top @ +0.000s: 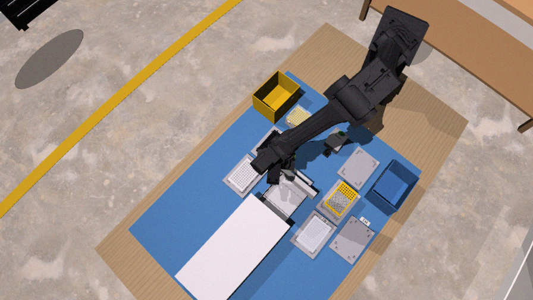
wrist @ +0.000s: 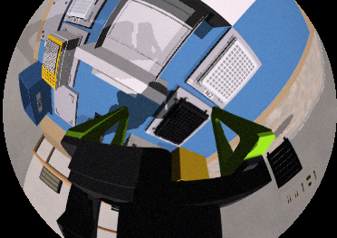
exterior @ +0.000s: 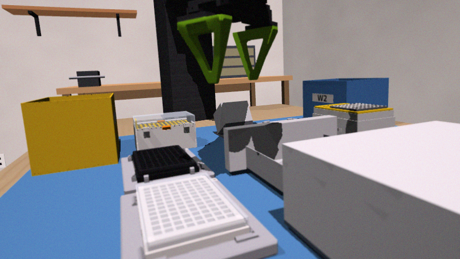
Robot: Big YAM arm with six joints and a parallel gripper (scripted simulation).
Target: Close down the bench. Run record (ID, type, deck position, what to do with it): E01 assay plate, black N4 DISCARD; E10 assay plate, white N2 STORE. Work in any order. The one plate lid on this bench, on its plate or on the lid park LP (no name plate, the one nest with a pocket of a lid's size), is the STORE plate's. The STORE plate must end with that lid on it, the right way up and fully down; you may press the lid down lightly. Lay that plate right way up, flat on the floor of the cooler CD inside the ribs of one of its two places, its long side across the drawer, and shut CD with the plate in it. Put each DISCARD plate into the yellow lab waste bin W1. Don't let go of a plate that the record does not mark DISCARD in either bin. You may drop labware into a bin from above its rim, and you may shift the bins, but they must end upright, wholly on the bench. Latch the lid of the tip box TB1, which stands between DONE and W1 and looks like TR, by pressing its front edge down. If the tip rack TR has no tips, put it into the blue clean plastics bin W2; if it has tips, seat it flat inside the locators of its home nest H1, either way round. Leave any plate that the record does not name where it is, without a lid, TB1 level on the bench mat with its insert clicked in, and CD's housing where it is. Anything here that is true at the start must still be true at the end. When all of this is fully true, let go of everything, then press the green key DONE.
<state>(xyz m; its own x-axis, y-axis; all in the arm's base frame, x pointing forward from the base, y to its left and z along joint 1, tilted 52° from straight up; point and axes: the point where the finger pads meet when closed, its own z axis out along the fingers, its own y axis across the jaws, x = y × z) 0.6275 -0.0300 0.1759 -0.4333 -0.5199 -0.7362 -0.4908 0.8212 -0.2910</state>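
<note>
Now: hand 120 mm above the clear lid, 110 mm short of it and 70 mm to the left of it. Also, from my hand: white assay plate 130 mm below, 110 mm ahead, 70 mm to the right; black plate 130 mm below, 110 mm to the right, 70 mm behind; cooler drawer 120 mm below, 110 mm to the left, 70 mm ahead.
</note>
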